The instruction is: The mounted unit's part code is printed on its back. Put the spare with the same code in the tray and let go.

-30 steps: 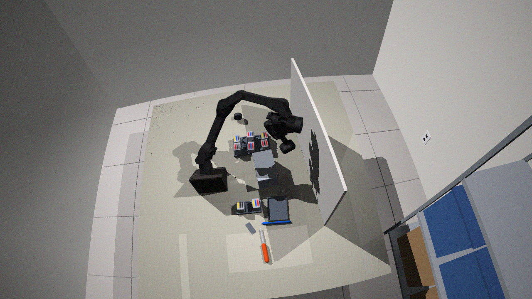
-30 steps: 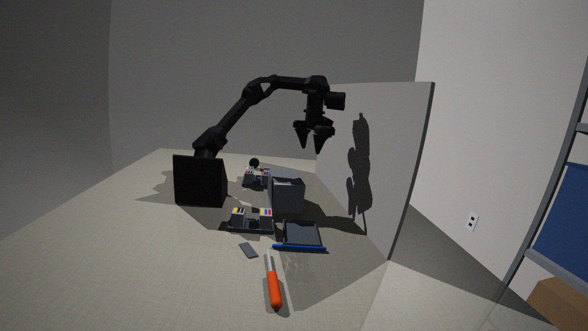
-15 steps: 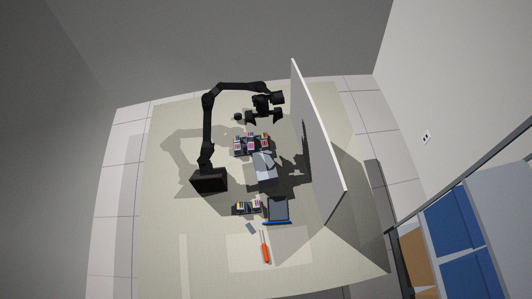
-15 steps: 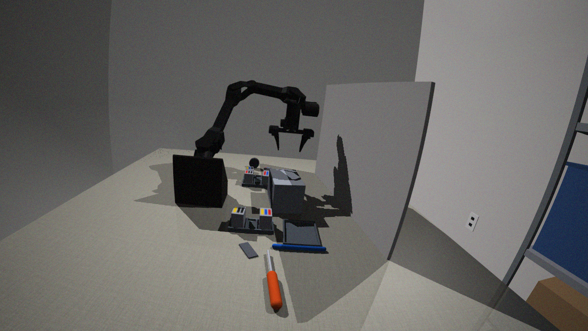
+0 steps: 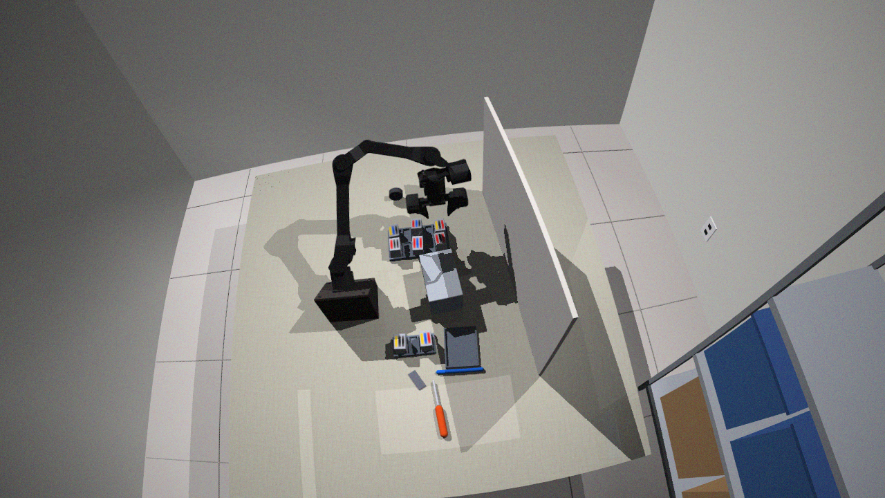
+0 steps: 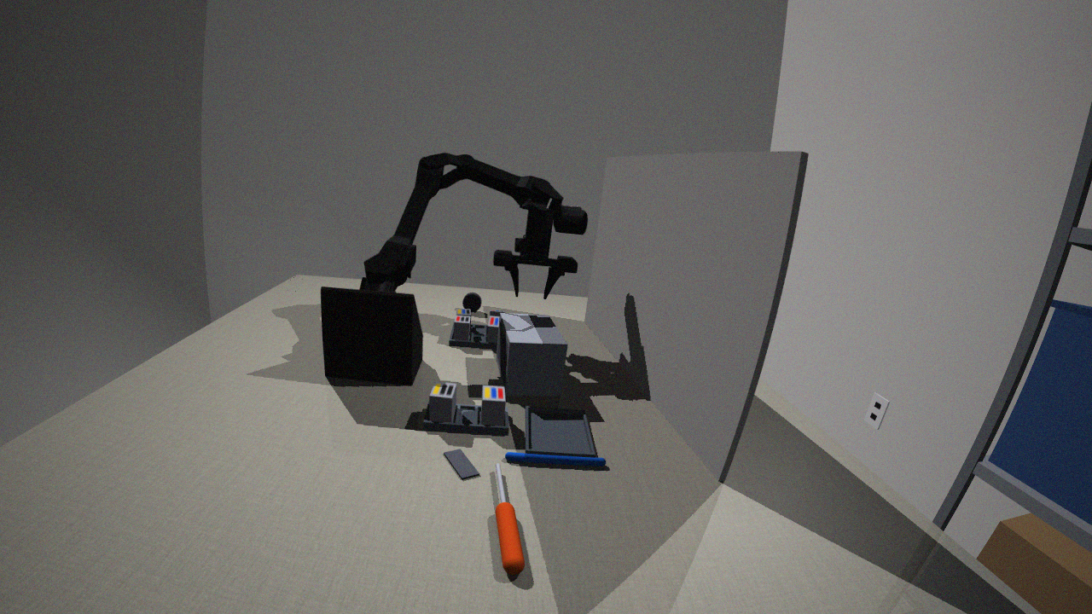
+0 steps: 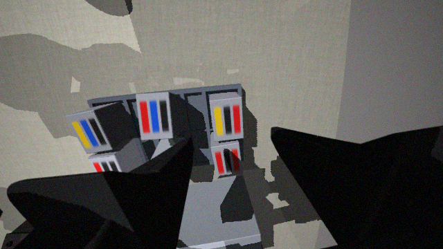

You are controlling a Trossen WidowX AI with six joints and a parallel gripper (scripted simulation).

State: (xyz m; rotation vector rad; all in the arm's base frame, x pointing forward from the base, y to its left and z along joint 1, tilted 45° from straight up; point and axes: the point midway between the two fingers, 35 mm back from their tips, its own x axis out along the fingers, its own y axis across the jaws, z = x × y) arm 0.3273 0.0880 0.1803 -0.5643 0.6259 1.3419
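Now: the grey spare 60 mm below my gripper tip. The rest, counted from my gripper tip: tall black panel: 190 mm ahead, 210 mm to the right, 130 mm above; grey tray: 30 mm behind, 410 mm to the right, 90 mm below; grey mounted unit: 40 mm behind, 200 mm to the right, 50 mm below.
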